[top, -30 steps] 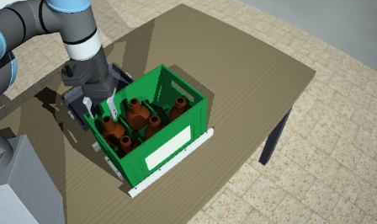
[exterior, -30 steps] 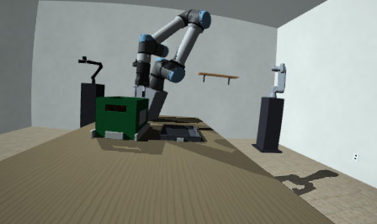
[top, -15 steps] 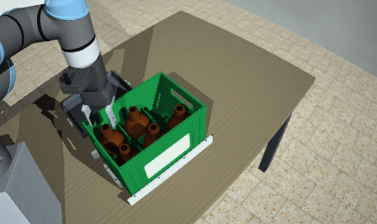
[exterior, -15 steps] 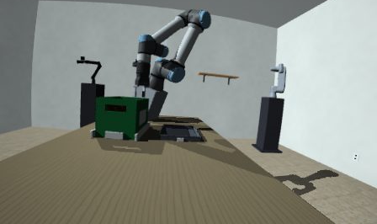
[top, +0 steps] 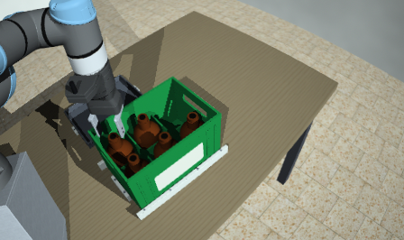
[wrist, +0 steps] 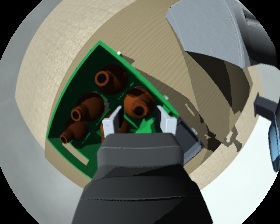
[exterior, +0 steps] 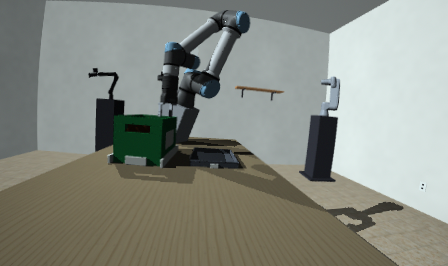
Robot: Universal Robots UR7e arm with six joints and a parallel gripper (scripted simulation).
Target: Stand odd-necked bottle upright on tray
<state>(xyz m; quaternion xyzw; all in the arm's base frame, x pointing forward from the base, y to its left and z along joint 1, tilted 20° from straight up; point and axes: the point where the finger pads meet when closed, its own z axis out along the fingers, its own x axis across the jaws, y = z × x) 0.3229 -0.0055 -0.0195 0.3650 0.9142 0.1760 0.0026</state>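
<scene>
The crate is 90 mm ahead of my hand, 40 mm to the right of it and 110 mm below it. Round my hand: dark grey tray: 60 mm ahead, 250 mm to the left, 180 mm below.
</scene>
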